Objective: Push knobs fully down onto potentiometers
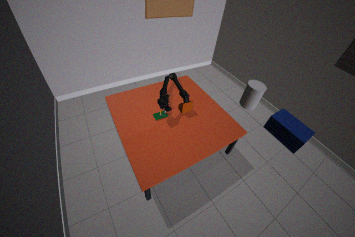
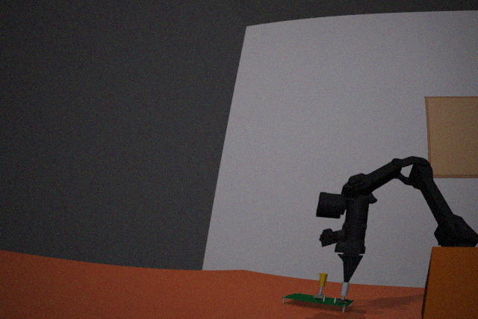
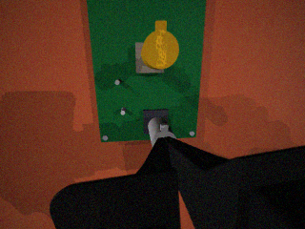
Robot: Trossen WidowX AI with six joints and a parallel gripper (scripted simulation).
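My gripper tip is now 10 mm above the grey knob. From my gripper tip the other things lie so: yellow knob: 60 mm ahead, 10 mm to the right.
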